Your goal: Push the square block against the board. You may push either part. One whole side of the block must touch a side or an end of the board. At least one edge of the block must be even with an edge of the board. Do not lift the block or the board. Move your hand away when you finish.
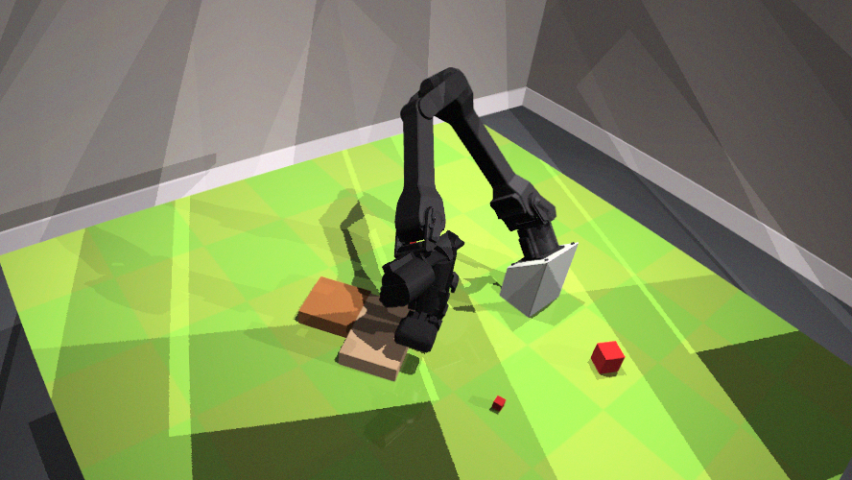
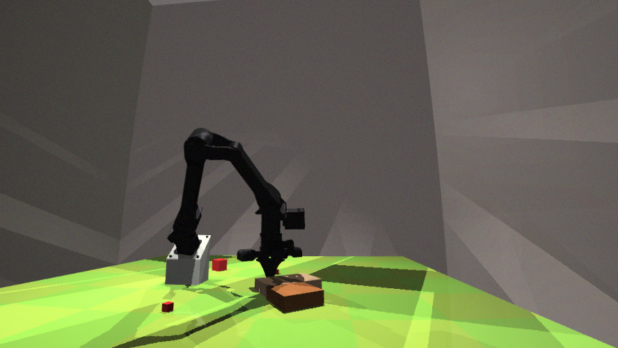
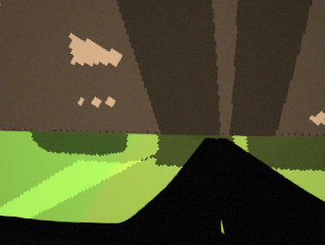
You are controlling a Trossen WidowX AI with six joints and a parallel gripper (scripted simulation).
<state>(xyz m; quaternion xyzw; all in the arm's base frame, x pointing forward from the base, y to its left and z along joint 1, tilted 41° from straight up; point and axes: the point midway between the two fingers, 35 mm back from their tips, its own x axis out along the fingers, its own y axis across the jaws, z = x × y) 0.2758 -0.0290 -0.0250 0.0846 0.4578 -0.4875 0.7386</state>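
Now: the tan board 60 mm ahead of my gripper tip, 40 mm to the right of it and 10 mm above it. Also, from my gripper tip: larger red cube (260 mm behind, 220 mm to the left, 10 mm above); square block (100 mm ahead, 140 mm to the right, 10 mm above).
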